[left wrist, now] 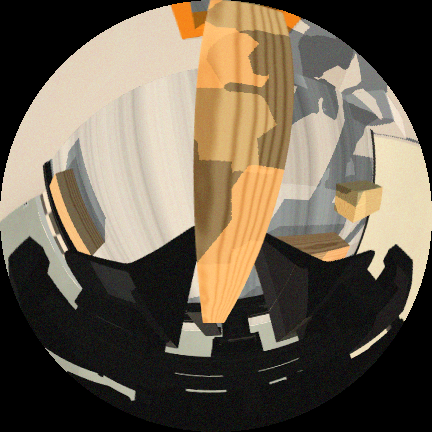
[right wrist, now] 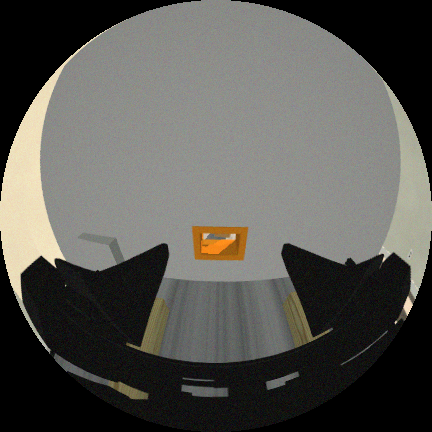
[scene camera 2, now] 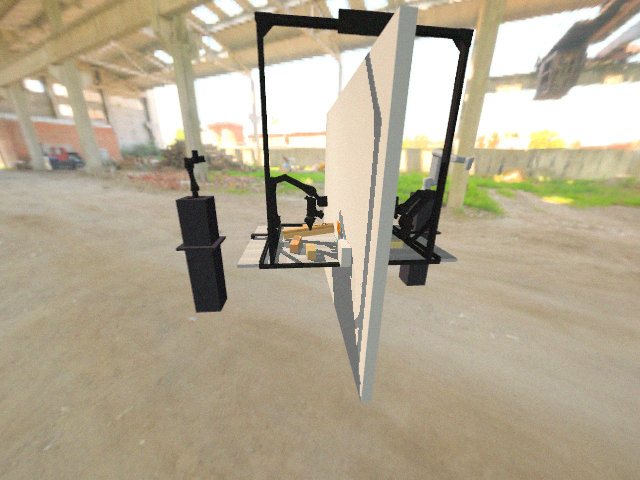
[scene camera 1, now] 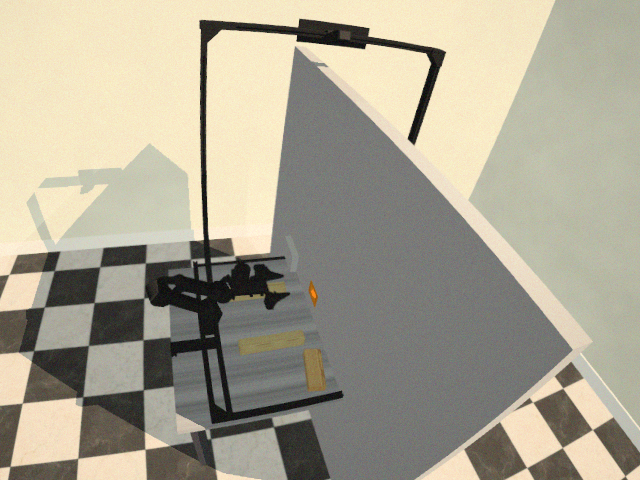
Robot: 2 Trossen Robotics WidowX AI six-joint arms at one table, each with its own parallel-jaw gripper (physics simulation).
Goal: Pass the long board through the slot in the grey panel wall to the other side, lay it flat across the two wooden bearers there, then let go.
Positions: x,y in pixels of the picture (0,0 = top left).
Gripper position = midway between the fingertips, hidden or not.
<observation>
My right gripper shows in the right wrist view (227,250) and in scene camera 1 (286,284); in the left wrist view it is out of frame, in scene camera 2 it is hidden by a grey panel wall.
</observation>
